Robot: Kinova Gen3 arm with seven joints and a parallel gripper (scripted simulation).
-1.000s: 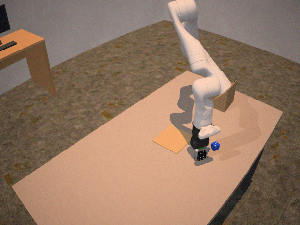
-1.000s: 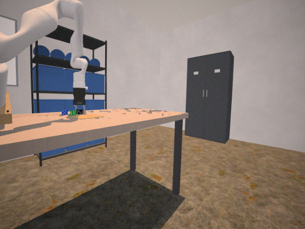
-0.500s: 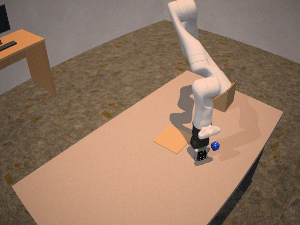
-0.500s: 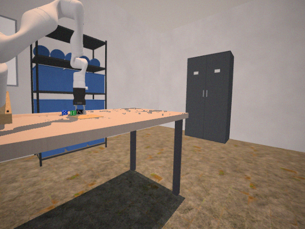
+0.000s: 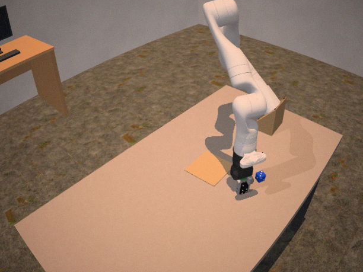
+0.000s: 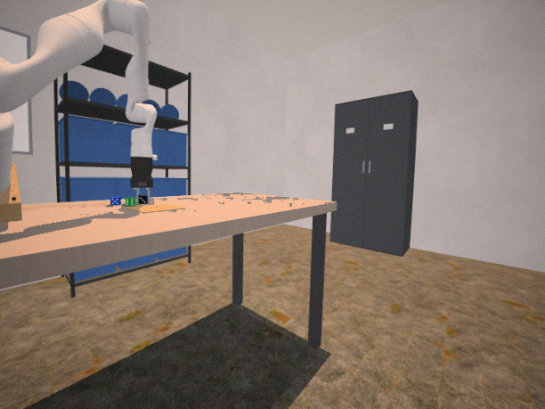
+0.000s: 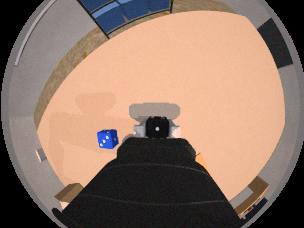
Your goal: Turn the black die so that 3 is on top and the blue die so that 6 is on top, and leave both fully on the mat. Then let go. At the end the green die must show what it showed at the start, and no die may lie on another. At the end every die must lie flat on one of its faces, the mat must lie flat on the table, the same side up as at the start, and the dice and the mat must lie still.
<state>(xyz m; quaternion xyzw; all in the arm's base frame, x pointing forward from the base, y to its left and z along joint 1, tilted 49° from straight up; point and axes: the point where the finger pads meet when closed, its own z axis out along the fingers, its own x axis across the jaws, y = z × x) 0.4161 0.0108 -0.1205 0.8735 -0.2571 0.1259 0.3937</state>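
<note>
My gripper is now 60 mm past the green die and 40 mm to the left of it. Round my hand: blue die 90 mm behind, 30 mm to the left; black die right at my hand; orange mat 30 mm behind, 170 mm to the right, 20 mm below.
</note>
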